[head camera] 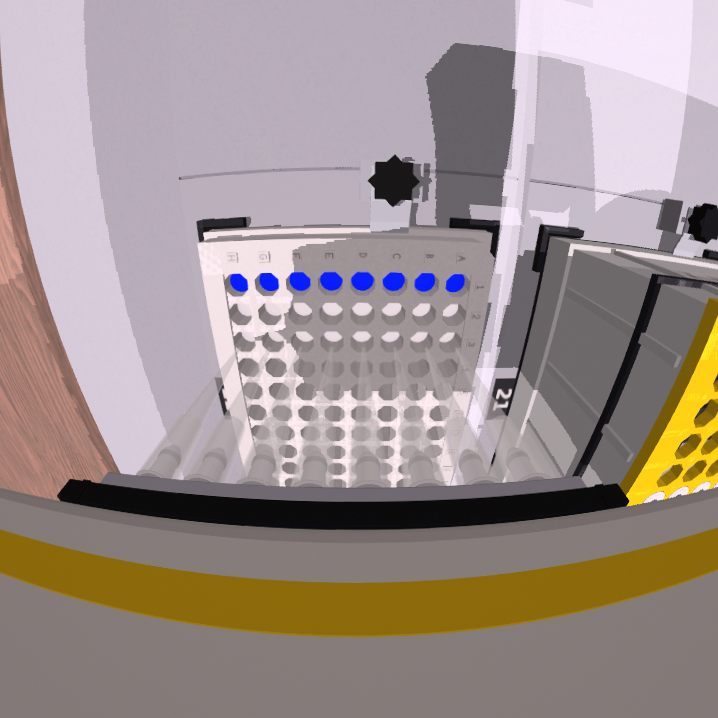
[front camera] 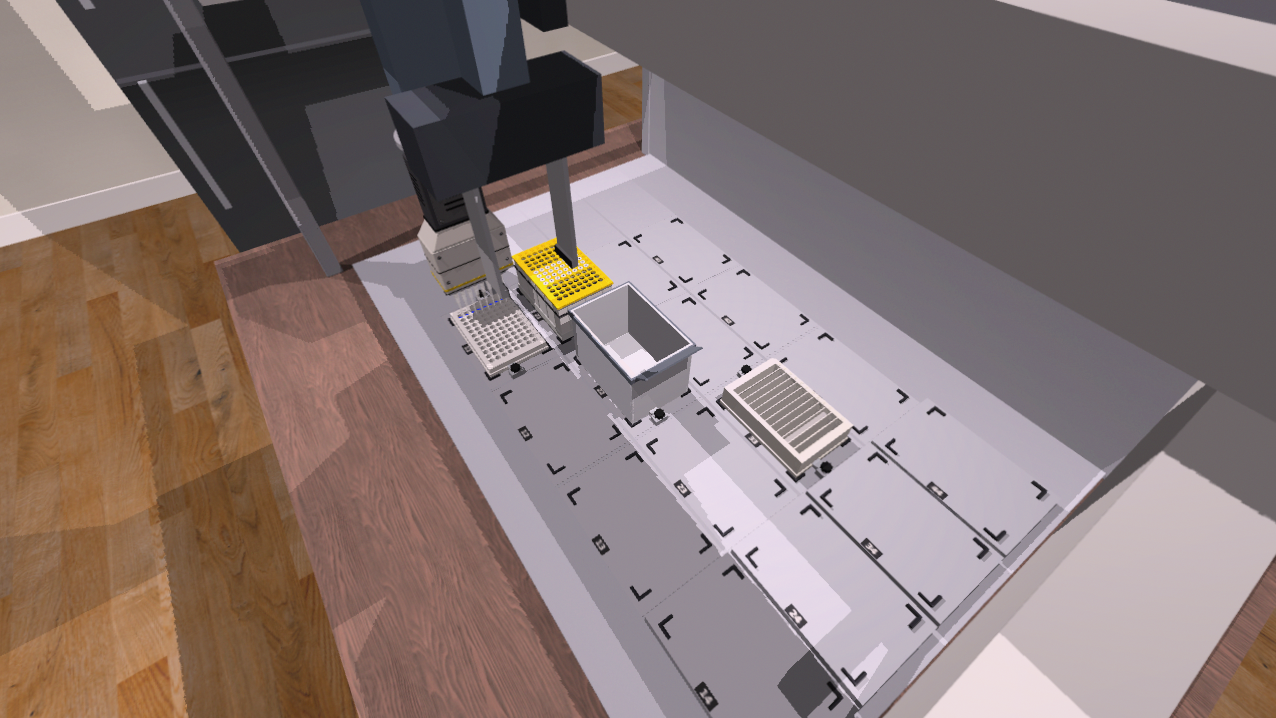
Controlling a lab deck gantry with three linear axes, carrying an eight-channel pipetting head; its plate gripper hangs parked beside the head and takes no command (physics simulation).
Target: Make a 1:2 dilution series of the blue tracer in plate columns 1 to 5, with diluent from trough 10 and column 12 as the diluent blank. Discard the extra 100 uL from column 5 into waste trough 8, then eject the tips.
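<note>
The white plate [front camera: 499,346] [head camera: 217,294] stands at the left. In the head view its column 1 wells [head camera: 362,281] are blue in all eight rows; wells of columns 2 and 3 show pale discs. Column 12 is hidden. The pipetting head [front camera: 464,251] [head camera: 342,514] is over the plate and carries a row of clear tips [front camera: 472,299] [head camera: 314,465]. Their ends point toward about columns 3 and 4; whether they are inside wells I cannot tell. The trough reservoir [front camera: 807,457] stands at the right; its liquids cannot be told. My gripper [front camera: 530,282] hangs beside the head, open, its two long fingers apart.
A yellow tip rack [front camera: 584,290] [head camera: 659,428] with some white tips stands beside the plate. A deep grey open bin [front camera: 602,364] stands between the rack and the reservoir. Black knobs [front camera: 658,413] [head camera: 393,180] stand at the holders' edges. A tall panel closes the back.
</note>
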